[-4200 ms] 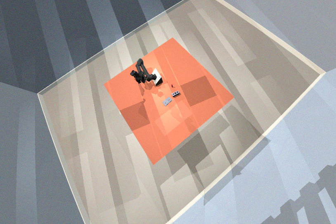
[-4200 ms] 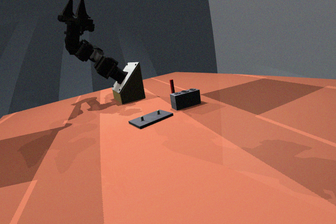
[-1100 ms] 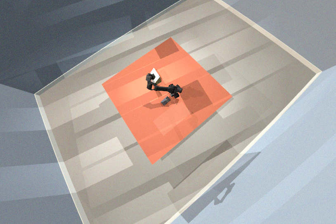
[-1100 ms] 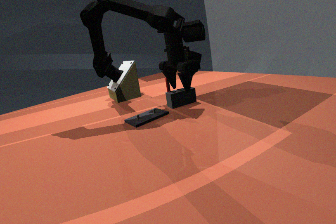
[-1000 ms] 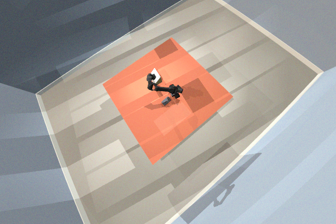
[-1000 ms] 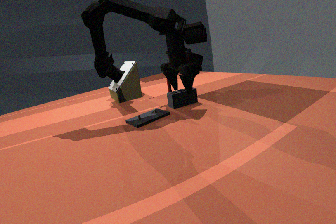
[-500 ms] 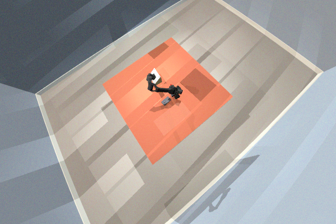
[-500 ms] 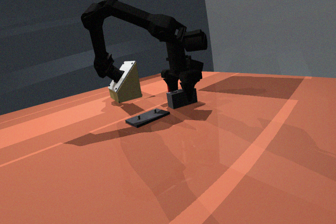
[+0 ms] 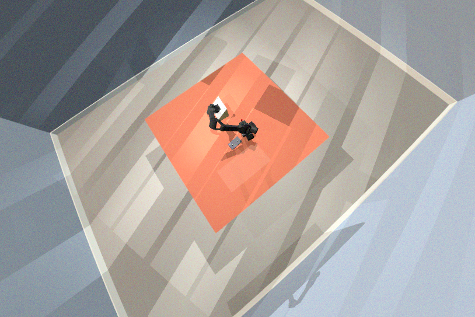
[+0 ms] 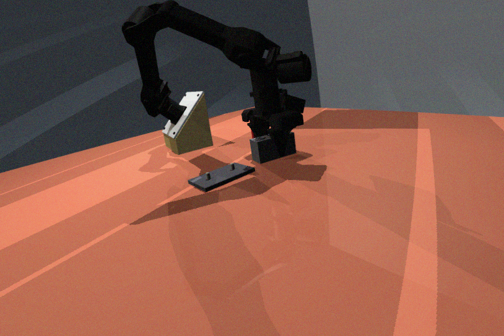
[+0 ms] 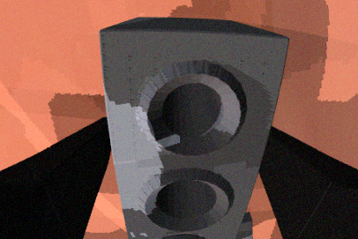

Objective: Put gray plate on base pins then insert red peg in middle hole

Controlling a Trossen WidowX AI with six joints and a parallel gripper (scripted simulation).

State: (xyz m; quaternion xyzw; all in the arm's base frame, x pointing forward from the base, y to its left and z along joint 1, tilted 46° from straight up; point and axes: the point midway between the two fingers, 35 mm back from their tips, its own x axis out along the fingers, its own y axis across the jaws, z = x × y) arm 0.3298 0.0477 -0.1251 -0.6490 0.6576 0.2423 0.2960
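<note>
Now: the dark base 140 mm to the right of my gripper tip and 20 mm ahead of it. Round my gripper tip: red peg: 120 mm behind, 30 mm above, 20 mm to the left; then gray plate: 30 mm above.
</note>
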